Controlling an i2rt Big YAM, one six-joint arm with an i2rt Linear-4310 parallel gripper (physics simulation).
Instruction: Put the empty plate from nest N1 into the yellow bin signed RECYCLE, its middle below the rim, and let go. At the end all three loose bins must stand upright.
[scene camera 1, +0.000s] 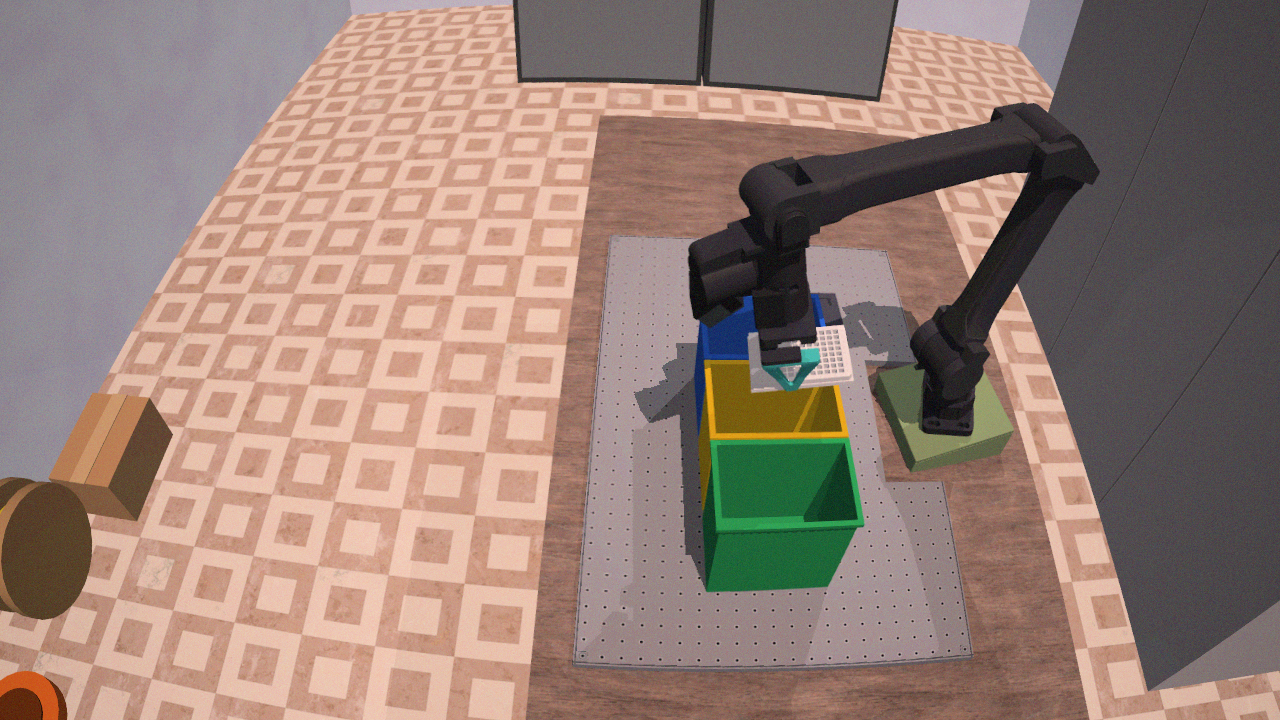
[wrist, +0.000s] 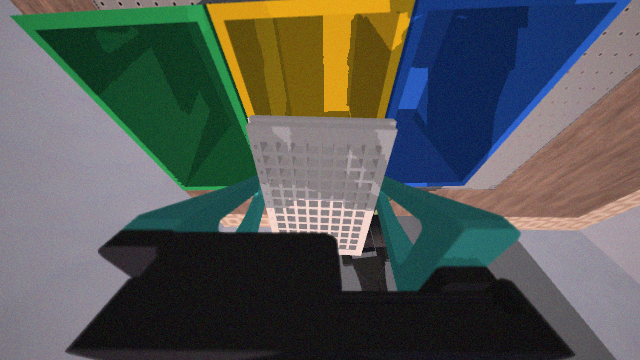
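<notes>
The pale gridded plate is between the teal fingers of my gripper, which is shut on its two long edges. The plate is held above the back part of the yellow bin, over its rim. In the wrist view it covers the near end of the yellow opening. The yellow bin stands upright between the green bin and the blue bin, both upright. No sign on the yellow bin is readable here.
The bins stand close together in a row on the perforated grey board. The arm's green base block is to the right of the row. A dark small object shows beside the blue bin, partly hidden by the arm.
</notes>
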